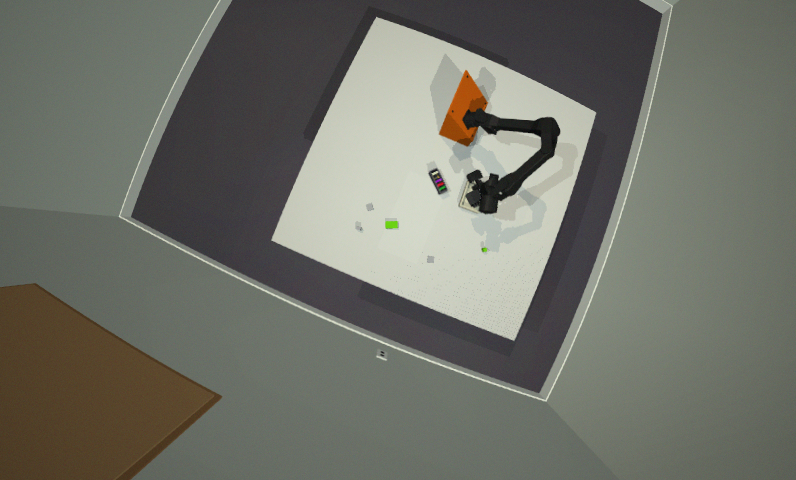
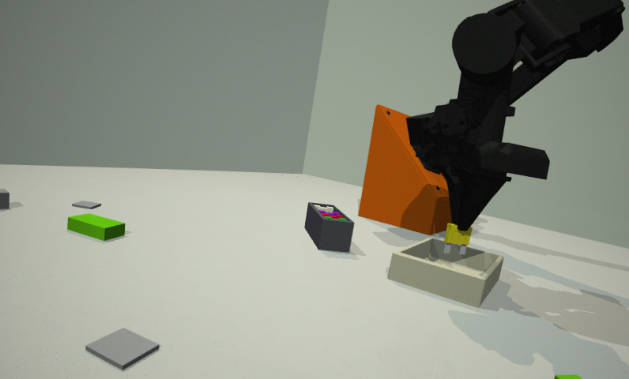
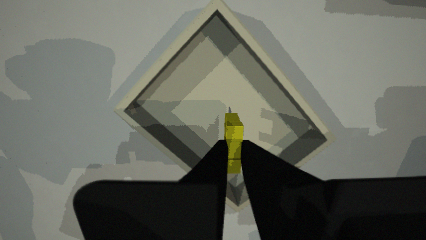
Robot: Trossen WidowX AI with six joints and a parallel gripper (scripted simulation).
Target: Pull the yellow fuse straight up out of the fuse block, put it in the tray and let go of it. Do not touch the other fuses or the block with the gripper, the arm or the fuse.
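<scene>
Now: the yellow fuse 1 cm below my gripper tip. Round my gripper tip: beige tray: 6 cm below; grey cube: 40 cm ahead, 39 cm to the right, 5 cm below.
</scene>
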